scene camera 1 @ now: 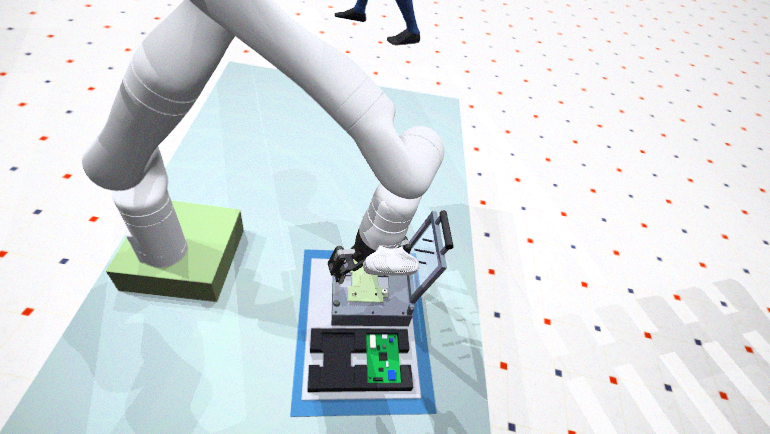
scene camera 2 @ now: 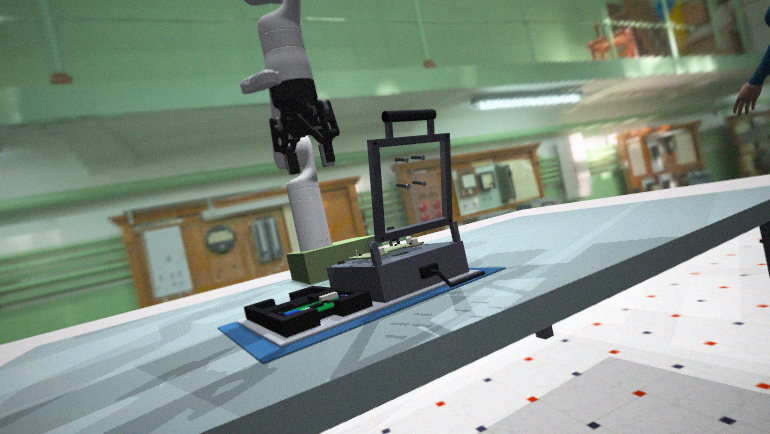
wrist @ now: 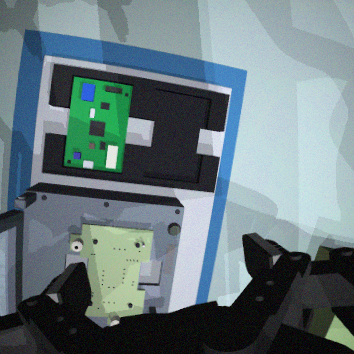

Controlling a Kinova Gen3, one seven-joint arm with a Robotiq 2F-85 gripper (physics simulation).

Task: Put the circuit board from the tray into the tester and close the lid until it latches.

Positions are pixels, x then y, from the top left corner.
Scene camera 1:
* my gripper: 361,275
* green circuit board: 383,366
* clear lid: 427,247
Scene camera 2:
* my gripper: 311,170
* clear lid: 410,177
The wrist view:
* my gripper: 166,265
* green circuit board: 98,114
